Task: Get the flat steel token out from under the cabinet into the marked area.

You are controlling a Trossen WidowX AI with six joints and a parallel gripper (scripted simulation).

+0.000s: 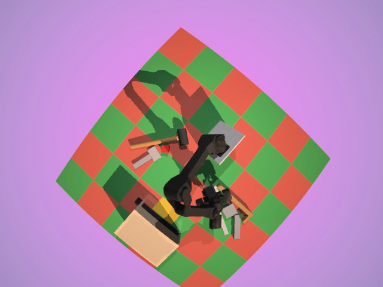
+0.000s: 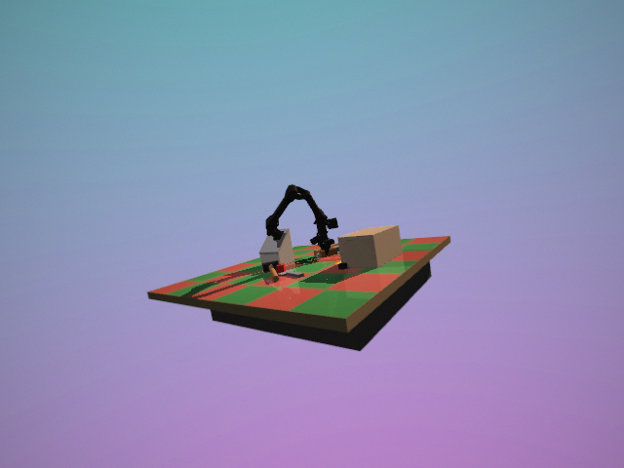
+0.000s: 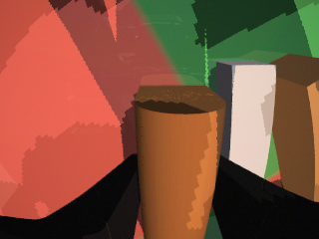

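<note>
Now: gripper tip 3 cm past the pale bar and 1 cm to the right of it. The rest, counted from my gripper tip: grey block 14 cm to the left, 1 cm above; grey bar 26 cm to the left, 4 cm ahead; red cube 37 cm to the right, 1 cm behind, 1 cm above.
</note>
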